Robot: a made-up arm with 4 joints.
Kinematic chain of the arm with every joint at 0, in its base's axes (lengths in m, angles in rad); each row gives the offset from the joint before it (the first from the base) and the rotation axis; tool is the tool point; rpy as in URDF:
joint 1: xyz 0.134 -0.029 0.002 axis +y
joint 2: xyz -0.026 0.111 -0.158 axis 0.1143 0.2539 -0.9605
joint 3: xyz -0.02 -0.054 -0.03 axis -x
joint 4: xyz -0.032 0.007 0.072 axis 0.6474 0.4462 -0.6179
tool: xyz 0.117 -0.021 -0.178 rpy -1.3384 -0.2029 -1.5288
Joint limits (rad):
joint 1: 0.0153..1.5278
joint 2: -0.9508..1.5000
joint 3: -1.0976..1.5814
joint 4: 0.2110..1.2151
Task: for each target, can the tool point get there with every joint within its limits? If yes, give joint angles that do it. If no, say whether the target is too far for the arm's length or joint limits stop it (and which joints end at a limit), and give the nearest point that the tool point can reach.
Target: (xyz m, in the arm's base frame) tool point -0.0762 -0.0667 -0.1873
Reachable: yes | joints 0.9167 -0.2762 1.0945 0.7774
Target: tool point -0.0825 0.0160 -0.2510
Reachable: yes | joints 0.5133 0.3308 0.5069 0.7814
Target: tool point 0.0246 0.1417 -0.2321
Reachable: yes | joints 0.3573 -0.2740 -0.8393 0.5750
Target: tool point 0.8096 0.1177 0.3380
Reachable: no: too far | nearest point 0.2716 0.0137 -0.1423 | short by 0.729 m
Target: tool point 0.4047 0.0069 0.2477
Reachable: no: joint limits stop it (at a limit: joint 1, joint 2, joint 3, joint 4) | nearest point 0.2716 0.0137 -0.1423 | short by 0.412 m
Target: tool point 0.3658 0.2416 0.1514
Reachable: no: joint limits stop it (at a limit: joint 1, joint 3, joint 4) | nearest point 0.1823 0.1457 -0.1583 | short by 0.373 m
